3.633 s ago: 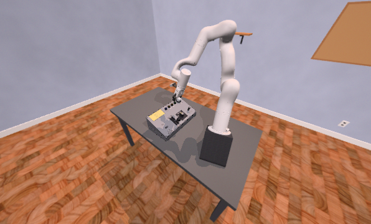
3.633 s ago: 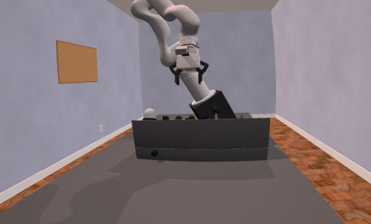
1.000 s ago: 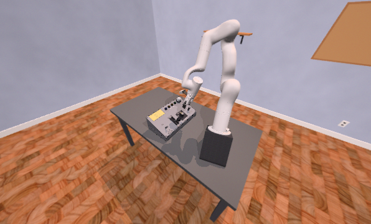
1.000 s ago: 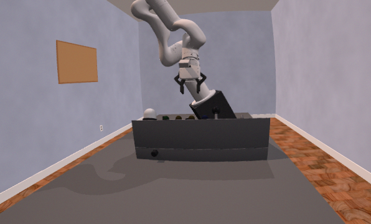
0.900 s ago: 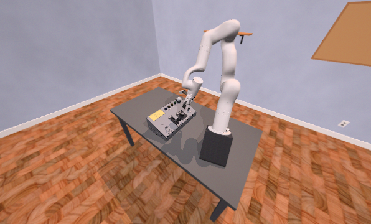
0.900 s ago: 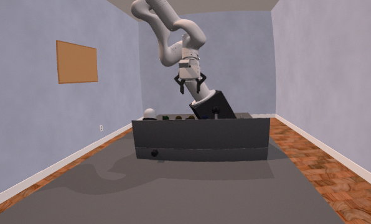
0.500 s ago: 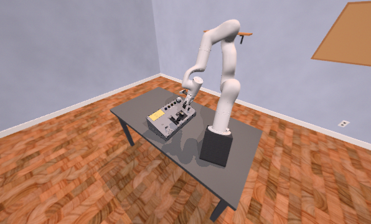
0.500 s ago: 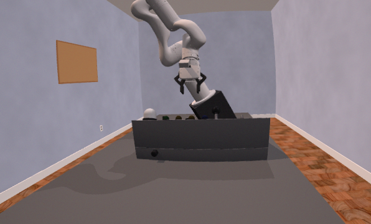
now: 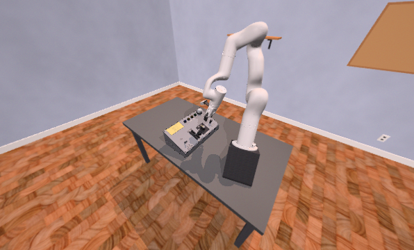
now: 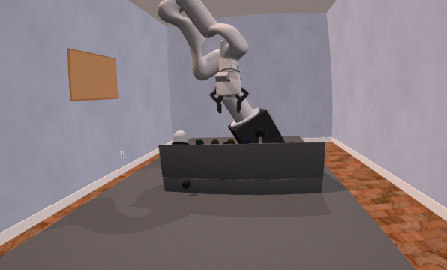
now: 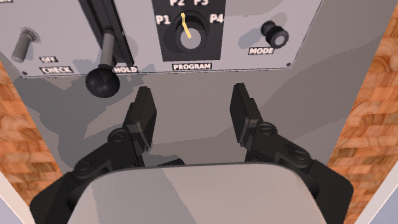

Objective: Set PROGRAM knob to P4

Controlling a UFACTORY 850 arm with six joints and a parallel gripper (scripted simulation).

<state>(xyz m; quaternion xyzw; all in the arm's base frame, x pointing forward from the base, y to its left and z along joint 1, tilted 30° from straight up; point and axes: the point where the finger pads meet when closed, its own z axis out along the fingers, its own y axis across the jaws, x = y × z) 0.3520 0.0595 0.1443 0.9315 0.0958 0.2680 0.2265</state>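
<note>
Right now the grey console is 160 mm below my hand, 80 mm ahead of it and 70 mm to the left of it. Round my hand: mode knob 140 mm below, 120 mm to the right, 60 mm ahead; then black ball-ended lever 130 mm below, 120 mm to the left, 20 mm ahead; then check toggle 240 mm to the left, 140 mm below, 40 mm ahead.
</note>
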